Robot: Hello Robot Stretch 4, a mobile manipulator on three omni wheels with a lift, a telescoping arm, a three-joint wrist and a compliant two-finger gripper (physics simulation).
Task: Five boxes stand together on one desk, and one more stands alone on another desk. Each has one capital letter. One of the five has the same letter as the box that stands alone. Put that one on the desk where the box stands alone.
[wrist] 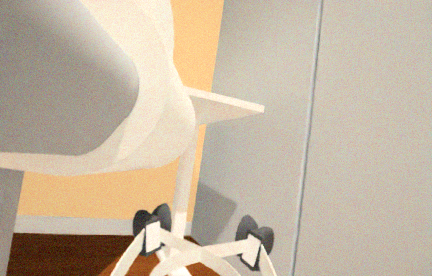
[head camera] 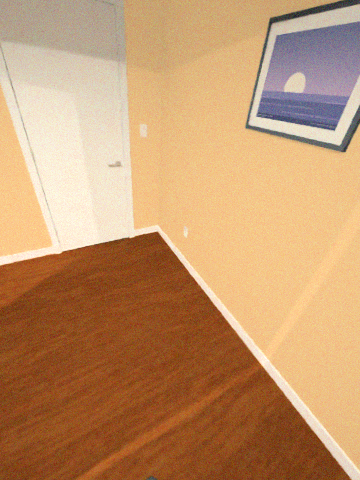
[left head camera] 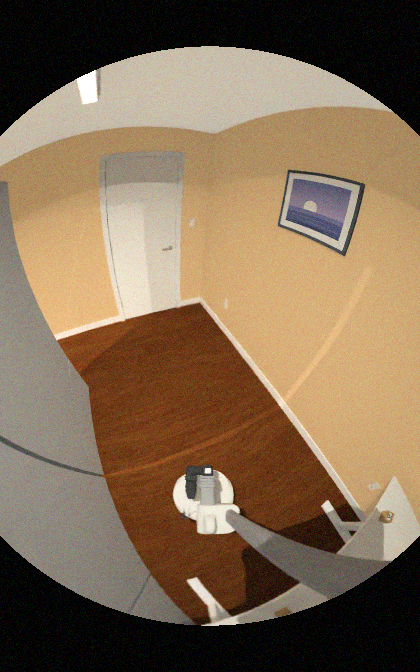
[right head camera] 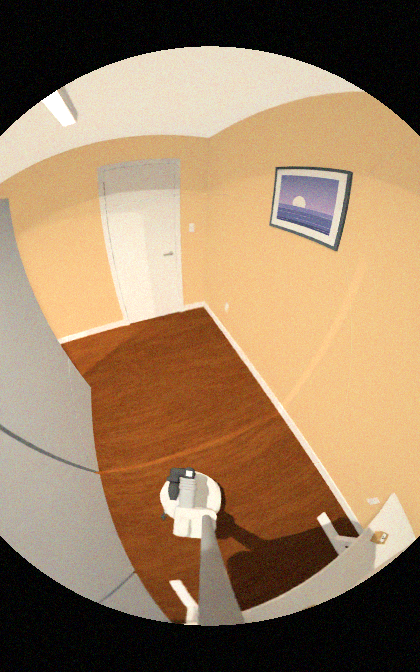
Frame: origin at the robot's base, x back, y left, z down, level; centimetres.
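Seen in the pictures: gripper, fingertip midpoint: (wrist: 204,225) (left head camera: 191,520).
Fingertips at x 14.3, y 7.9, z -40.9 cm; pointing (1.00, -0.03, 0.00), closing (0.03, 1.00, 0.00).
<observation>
Offsets run from my fingertips to a thing's top centre. "*": to the spot under its first point.
A white desk (left head camera: 395,540) (right head camera: 397,520) is at the lower right in both side head views, with its corner @[* dx +68.6, dy +0.3, dz -25.9 cm] (wrist: 225,106) in the wrist view. A small brown box (left head camera: 387,516) (right head camera: 380,537) with a white label stands on it; its letter is too small to read. Part of another brown box (left head camera: 283,612) shows at the bottom edge of the left head view, its letter not visible. I cannot tell which desk this is. My gripper (wrist: 204,225) is open and empty, below the desk top's level and away from the boxes. The other boxes are not identifiable here.
A tall grey partition (left head camera: 45,390) (right head camera: 45,400) (wrist: 370,140) stands at the left of the head views and right of the wrist view. A white door (head camera: 75,150) and a wall with a framed picture (head camera: 310,80) are ahead. A desk leg @[* dx +95.3, dy -13.2, dz +6.5 cm] (wrist: 184,185) stands behind the gripper.
</observation>
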